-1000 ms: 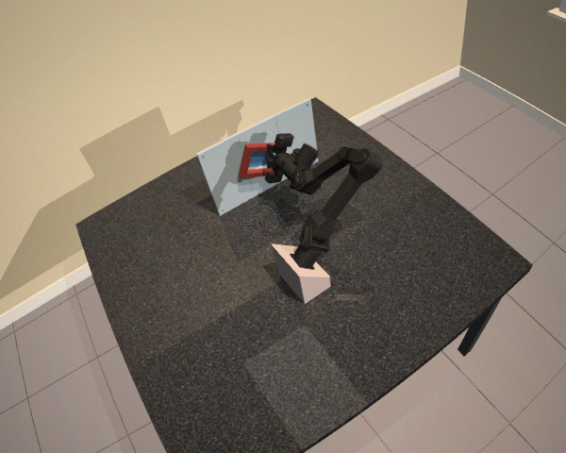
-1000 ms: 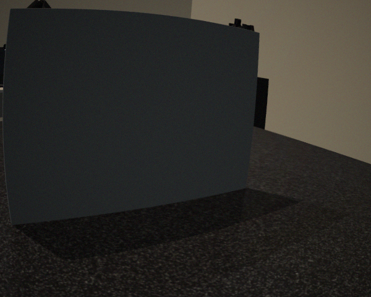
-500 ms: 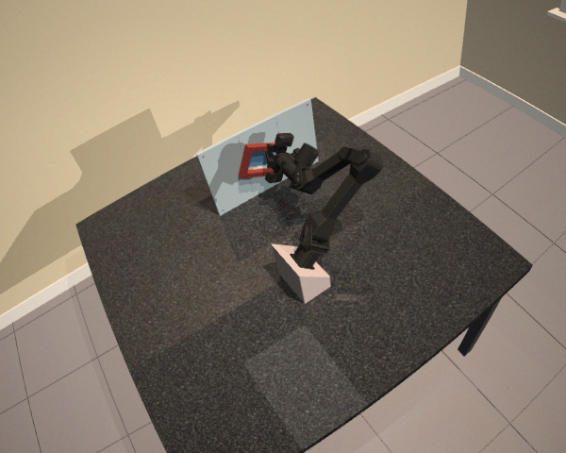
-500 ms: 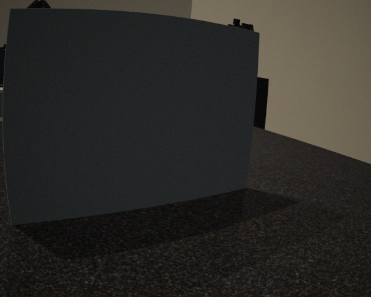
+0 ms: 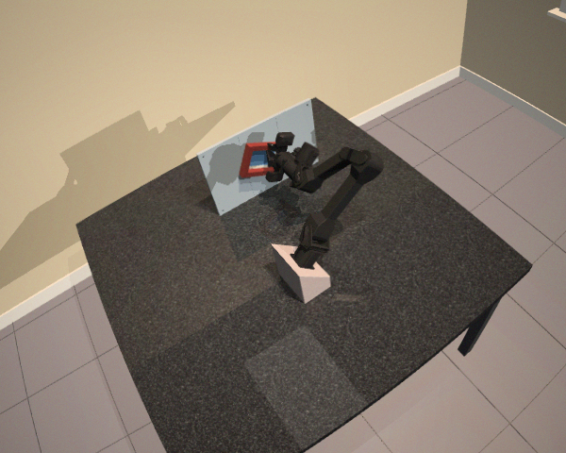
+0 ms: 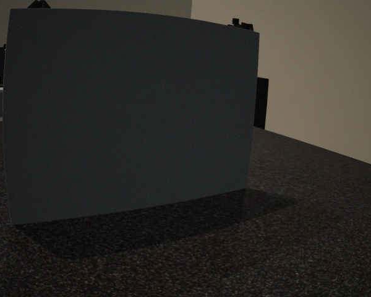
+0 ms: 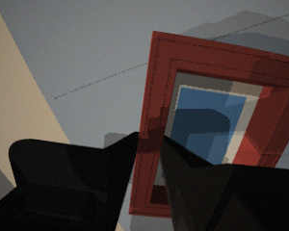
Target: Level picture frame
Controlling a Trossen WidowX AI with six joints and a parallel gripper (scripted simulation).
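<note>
Right now my gripper tip is 50 mm above the picture frame, 30 mm to the right of it and 10 mm short of it. From my gripper tip the other things lie so: grey wall panel 60 mm below, 20 mm to the left, 20 mm ahead.
</note>
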